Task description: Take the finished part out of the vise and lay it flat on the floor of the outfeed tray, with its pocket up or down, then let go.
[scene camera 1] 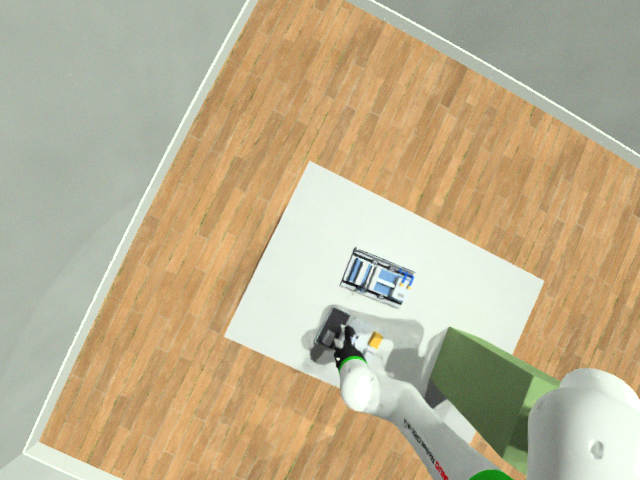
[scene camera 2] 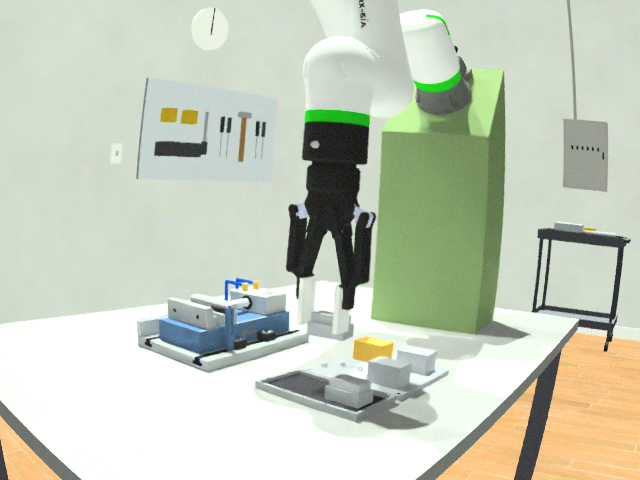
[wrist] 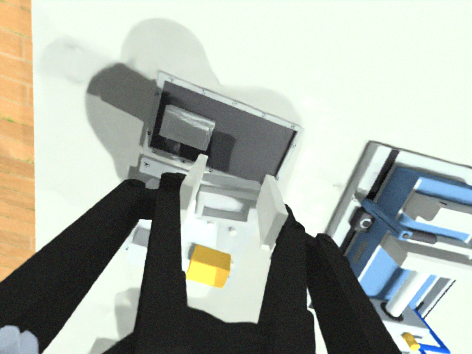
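Seen in the pictures: gripper, fingertip midpoint: (scene camera 1: pixel 340 333) (scene camera 2: pixel 322 327) (wrist: pixel 232 179); arm's base, link origin: (scene camera 2: pixel 444 96).
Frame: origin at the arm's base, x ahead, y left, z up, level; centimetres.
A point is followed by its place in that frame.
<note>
My gripper (scene camera 1: pixel 345 334) @[x 60.2, y 9.9, z -45.1 cm] (scene camera 2: pixel 323 308) @[x 60.2, y 9.9, z -45.1 cm] (wrist: pixel 232 179) @[x 60.2, y 9.9, z -45.1 cm] points down, shut on the finished part (scene camera 2: pixel 324 330) @[x 59.7, y 10.0, z -45.6 cm] (wrist: pixel 223 206) @[x 57.3, y 10.0, z -44.7 cm], a grey block whose pocket faces up towards the wrist camera. It hangs in the air clear of the vise. In the wrist view it shows just outside the near long rim of the outfeed tray (scene camera 1: pixel 337 316) @[x 62.0, y 6.2, z -54.9 cm] (scene camera 2: pixel 310 401) @[x 66.6, y 13.3, z -54.5 cm] (wrist: pixel 231 104) @[x 66.1, y 12.1, z -54.3 cm], over the adjoining light plate. The tray has a dark floor and raised rim. Another grey part (scene camera 2: pixel 349 391) @[x 63.2, y 17.5, z -52.7 cm] (wrist: pixel 186 129) @[x 61.7, y 16.5, z -52.8 cm] lies at one end. The blue vise (scene camera 1: pixel 385 282) @[x 51.4, y -17.6, z -47.0 cm] (scene camera 2: pixel 191 335) @[x 65.6, y -13.1, z -50.6 cm] (wrist: pixel 397 187) @[x 63.1, y -11.2, z -51.5 cm] shows no part between its jaws.
The light plate (scene camera 2: pixel 338 373) @[x 52.4, y 8.2, z -54.7 cm] adjoins the tray and carries grey blocks (scene camera 2: pixel 389 373) @[x 53.1, y 18.1, z -52.4 cm] (scene camera 2: pixel 416 360) @[x 44.0, y 18.1, z -52.3 cm], an orange block (scene camera 1: pixel 375 339) @[x 42.7, y 7.6, z -51.1 cm] (scene camera 2: pixel 373 349) @[x 43.7, y 9.3, z -52.0 cm] (wrist: pixel 209 266) @[x 43.5, y 8.3, z -51.1 cm] and small pegs. The vise has upright blue clamps. A tall green pedestal (scene camera 1: pixel 478 382) @[x 9.1, y 0.9, z -28.7 cm] (scene camera 2: pixel 434 217) @[x 9.1, y 2.5, z -30.1 cm] stands behind the plate.
</note>
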